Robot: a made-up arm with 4 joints.
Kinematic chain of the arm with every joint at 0, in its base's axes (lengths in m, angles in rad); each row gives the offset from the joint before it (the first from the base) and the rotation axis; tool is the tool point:
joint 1: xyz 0 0 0.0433 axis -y
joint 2: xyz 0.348 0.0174 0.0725 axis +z
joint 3: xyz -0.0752 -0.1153 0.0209 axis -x
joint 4: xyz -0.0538 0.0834 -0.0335 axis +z
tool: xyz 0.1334 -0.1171 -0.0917
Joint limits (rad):
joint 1: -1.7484..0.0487
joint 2: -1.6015..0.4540
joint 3: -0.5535..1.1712
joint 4: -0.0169..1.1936
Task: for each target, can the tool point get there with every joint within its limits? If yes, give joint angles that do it. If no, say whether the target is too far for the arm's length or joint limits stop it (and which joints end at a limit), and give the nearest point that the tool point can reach.
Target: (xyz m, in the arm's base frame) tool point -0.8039 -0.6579 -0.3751
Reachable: no: too far | nearest point -0.1752 -0.1445 -0.3289 | short by 0.813 m
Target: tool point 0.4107 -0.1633 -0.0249
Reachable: yes | joints -0.1471 0.1914 0.7213 0.2944
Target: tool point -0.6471 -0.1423 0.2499
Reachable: no: joint limits stop it (at a limit: joint 1, joint 3, joint 4) | nearest point -0.1384 -0.0407 -0.1239 | short by 0.639 m
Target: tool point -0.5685 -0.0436 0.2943
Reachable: no: joint limits stop it (at a limit: joint 1, joint 2, joint 3, joint 4) | nearest point -0.1369 -0.0065 -0.1155 | short by 0.596 m
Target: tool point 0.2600 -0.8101 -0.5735
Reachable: no: too far | nearest point 0.1713 -0.2116 -0.3630 | short by 0.641 m
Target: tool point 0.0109 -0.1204 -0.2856
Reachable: yes | joints -1.4414 -0.2462 0.0096 0.0837
